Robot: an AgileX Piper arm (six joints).
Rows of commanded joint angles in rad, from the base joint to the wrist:
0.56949 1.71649 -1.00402 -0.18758 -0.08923 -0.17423
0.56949 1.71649 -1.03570 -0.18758 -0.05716 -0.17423
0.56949 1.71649 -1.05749 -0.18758 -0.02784 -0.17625
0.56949 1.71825 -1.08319 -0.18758 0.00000 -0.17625
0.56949 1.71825 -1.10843 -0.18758 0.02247 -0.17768
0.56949 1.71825 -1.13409 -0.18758 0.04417 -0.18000
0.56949 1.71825 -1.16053 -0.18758 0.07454 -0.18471
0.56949 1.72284 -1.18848 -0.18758 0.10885 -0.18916
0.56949 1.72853 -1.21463 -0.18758 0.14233 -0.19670
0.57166 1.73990 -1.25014 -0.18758 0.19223 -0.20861
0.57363 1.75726 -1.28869 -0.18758 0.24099 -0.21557
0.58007 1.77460 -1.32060 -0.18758 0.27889 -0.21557
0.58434 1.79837 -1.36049 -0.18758 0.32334 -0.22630
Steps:
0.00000 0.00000 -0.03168 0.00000 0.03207 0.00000
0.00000 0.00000 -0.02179 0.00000 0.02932 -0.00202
0.00000 0.00176 -0.02570 0.00000 0.02784 0.00000
0.00000 0.00000 -0.02524 0.00000 0.02247 -0.00143
0.00000 0.00000 -0.02566 0.00000 0.02170 -0.00232
0.00000 0.00000 -0.02644 0.00000 0.03037 -0.00471
0.00000 0.00459 -0.02795 0.00000 0.03431 -0.00445
0.00000 0.00569 -0.02615 0.00000 0.03348 -0.00754
0.00217 0.01137 -0.03551 0.00000 0.04990 -0.01191
0.00197 0.01736 -0.03855 0.00000 0.04876 -0.00696
0.00644 0.01734 -0.03191 0.00000 0.03790 0.00000
0.00427 0.02377 -0.03989 0.00000 0.04445 -0.01073

